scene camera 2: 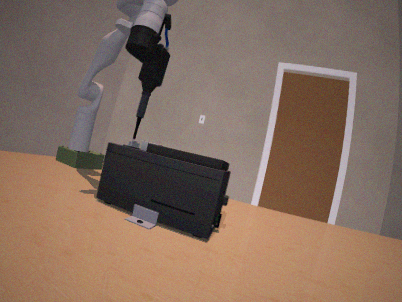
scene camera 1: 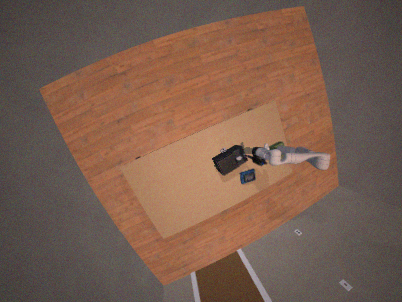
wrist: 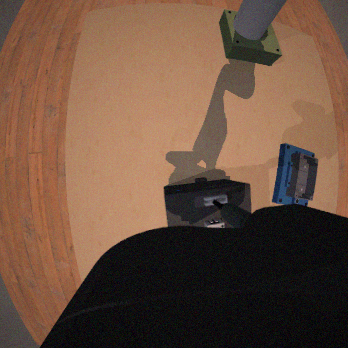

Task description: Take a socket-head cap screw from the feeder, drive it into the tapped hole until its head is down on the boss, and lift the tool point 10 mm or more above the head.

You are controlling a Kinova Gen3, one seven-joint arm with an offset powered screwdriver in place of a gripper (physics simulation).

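The black screw feeder stands on the tan mat, with light metal parts at its top. My screwdriver points down at the feeder's light pickup block. In scene camera 2 its tip is at or just above that block; contact cannot be told. No screw can be made out at the tip. The blue fixture holds a grey part beside the feeder, apart from the tool. The boss and tapped hole are too small to tell.
The arm's green base block stands behind the feeder in scene camera 2. A small metal bracket sits at the feeder's foot. The black tool body covers the lower wrist view and hides part of the feeder.
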